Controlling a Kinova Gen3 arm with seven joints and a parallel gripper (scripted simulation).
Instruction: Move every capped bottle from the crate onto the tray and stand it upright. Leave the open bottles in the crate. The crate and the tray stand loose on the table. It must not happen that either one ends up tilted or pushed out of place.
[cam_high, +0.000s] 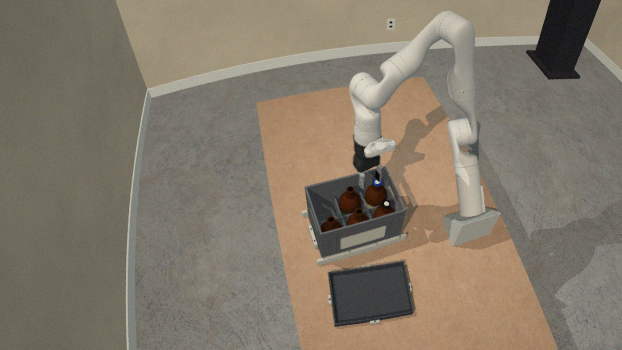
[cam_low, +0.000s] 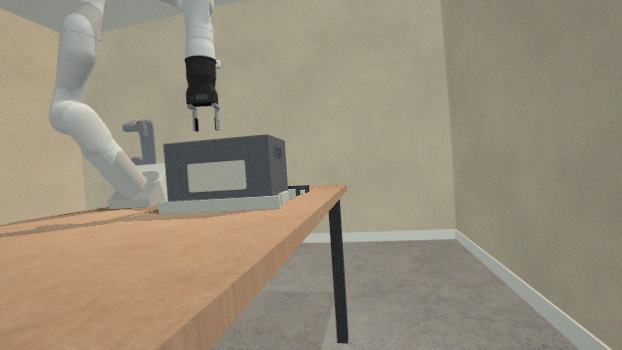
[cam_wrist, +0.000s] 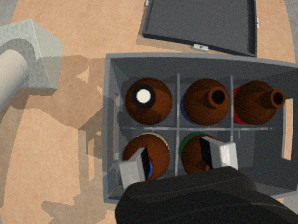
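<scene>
The crate lies 14 cm below my hand, 5 cm ahead of it and 2 cm to the left of it. The rest, counted from my hand: dark tray 29 cm to the left, 21 cm below, 4 cm ahead.
</scene>
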